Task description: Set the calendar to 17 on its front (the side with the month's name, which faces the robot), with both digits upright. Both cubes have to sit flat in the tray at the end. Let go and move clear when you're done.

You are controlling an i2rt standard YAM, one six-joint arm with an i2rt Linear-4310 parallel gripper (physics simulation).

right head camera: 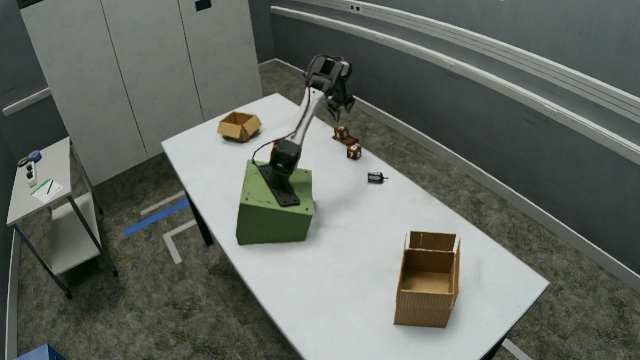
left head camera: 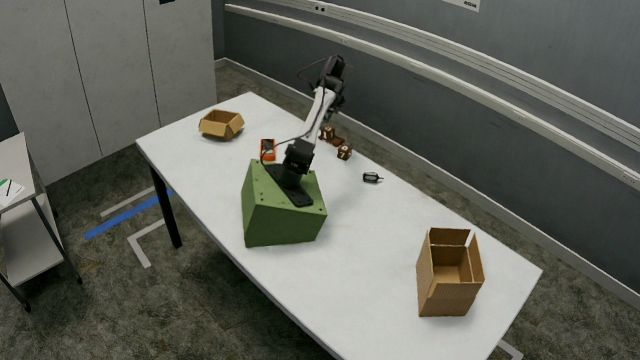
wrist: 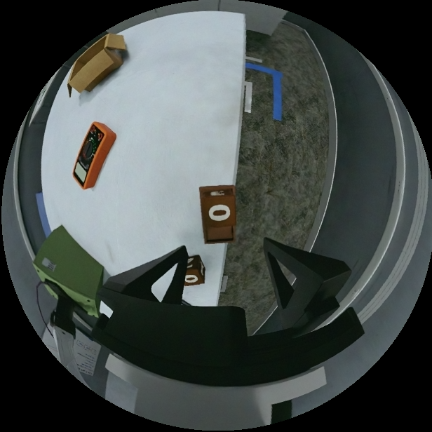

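The brown wooden tray (left head camera: 339, 142) (right head camera: 352, 141) (wrist: 219, 234) lies at the table's far edge. One brown cube (left head camera: 327, 133) (right head camera: 341, 133) (wrist: 219, 212) sits in it towards one end, with a white 0 on top; a side face shows a figure like a 1 in the left head view. The slot beside it is bare. The other cube (left head camera: 344, 152) (right head camera: 354, 151) (wrist: 194, 271) stands on the table near the tray, with a figure like a 7 on a side. My gripper (right head camera: 344, 113) (wrist: 223, 247) is open and empty, above the tray. Its fingers are hidden in the left head view.
An orange multimeter (left head camera: 268, 150) (wrist: 94, 155) and a small open box (left head camera: 221, 125) (right head camera: 239, 127) (wrist: 96, 65) lie further left. A small black object (left head camera: 371, 177) (right head camera: 376, 177) lies right of the loose cube. A tall open box (left head camera: 450, 299) (right head camera: 425, 308) stands at the right.
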